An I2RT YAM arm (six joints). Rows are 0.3 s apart.
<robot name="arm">
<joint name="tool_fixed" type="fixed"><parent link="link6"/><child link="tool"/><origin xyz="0 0 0" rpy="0 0 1.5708"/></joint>
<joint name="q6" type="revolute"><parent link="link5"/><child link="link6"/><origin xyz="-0.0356 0 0.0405" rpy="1.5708 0 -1.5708"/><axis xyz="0 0 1"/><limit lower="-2.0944" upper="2.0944"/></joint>
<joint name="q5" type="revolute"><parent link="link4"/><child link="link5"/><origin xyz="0.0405 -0.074 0.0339" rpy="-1.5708 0 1.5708"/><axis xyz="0 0 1"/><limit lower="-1.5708" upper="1.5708"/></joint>
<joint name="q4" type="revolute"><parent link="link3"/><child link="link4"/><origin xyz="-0.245 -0.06 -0.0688" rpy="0 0 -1.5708"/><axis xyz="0 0 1"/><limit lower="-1.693" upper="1.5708"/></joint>
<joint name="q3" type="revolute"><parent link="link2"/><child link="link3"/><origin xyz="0.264 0 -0.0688" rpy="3.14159 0 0"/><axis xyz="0 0 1"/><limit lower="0" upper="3.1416"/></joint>
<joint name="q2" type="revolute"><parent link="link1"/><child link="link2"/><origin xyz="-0.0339 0.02 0.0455" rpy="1.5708 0 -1.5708"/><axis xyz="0 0 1"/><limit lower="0" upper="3.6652"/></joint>
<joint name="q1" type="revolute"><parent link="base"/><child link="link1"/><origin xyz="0 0 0.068" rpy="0 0 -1.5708"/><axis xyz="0 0 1"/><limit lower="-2.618" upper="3.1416"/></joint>
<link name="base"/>
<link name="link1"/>
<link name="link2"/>
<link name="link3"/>
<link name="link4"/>
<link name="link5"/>
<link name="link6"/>
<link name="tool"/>
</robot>
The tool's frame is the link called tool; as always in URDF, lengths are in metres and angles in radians.
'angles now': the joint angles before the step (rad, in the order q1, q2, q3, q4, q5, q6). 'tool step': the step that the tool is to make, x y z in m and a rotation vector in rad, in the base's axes. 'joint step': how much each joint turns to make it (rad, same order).
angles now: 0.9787, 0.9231, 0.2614, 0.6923, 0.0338, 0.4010
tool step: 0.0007, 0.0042, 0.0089, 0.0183, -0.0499, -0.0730
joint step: 0.0254, 0.0185, 0.0229, 0.0414, 0.0966, -0.0371
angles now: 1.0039, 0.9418, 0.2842, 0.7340, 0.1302, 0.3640
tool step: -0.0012, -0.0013, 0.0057, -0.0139, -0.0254, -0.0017
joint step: 0.0018, -0.0264, 0.0134, -0.0341, 0.0012, -0.0293
